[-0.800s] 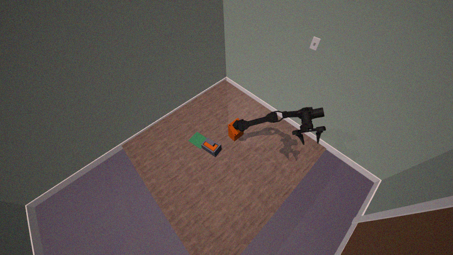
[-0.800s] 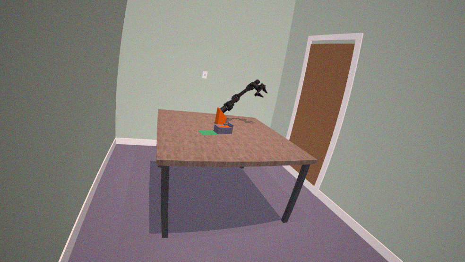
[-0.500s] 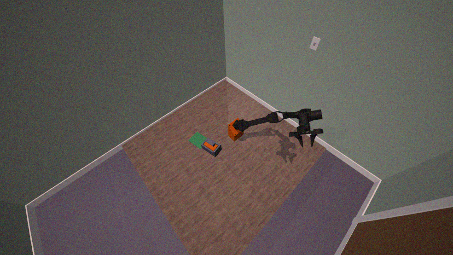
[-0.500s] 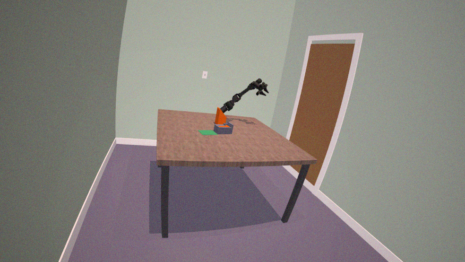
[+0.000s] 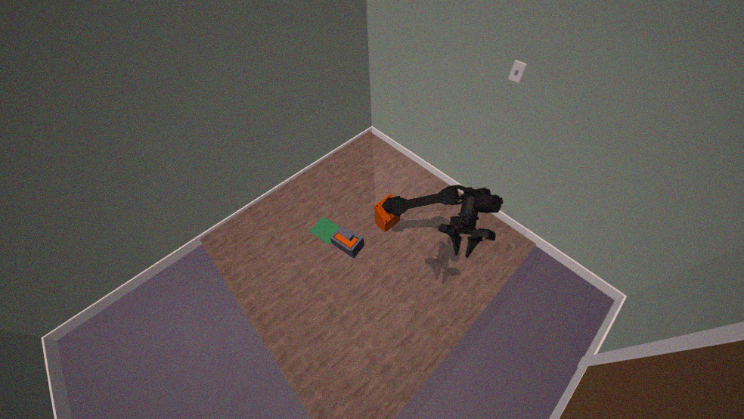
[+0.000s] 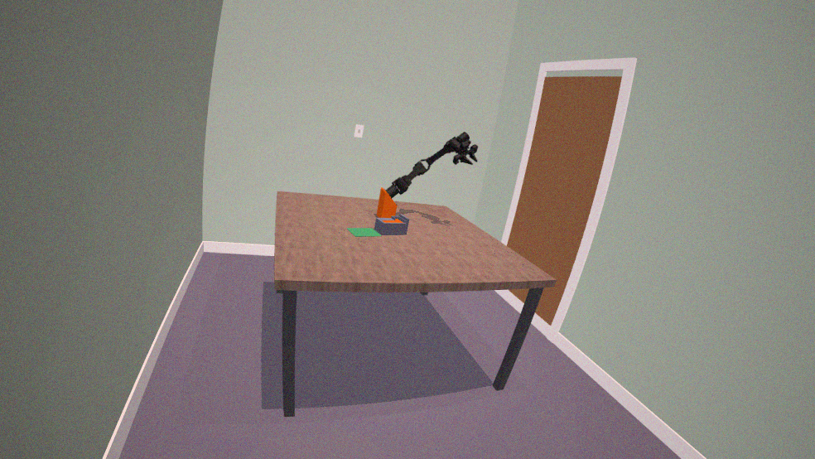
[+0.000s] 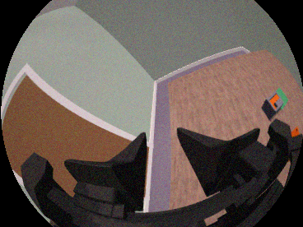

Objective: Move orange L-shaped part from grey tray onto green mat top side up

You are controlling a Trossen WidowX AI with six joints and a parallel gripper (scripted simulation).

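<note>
Now: gripper tip 510 mm to the left of the orange L-shaped part, 380 mm above it and 70 mm short of it. Also, from my gripper tip: green mat (680 mm to the right, 440 mm below, 80 mm ahead).
</note>
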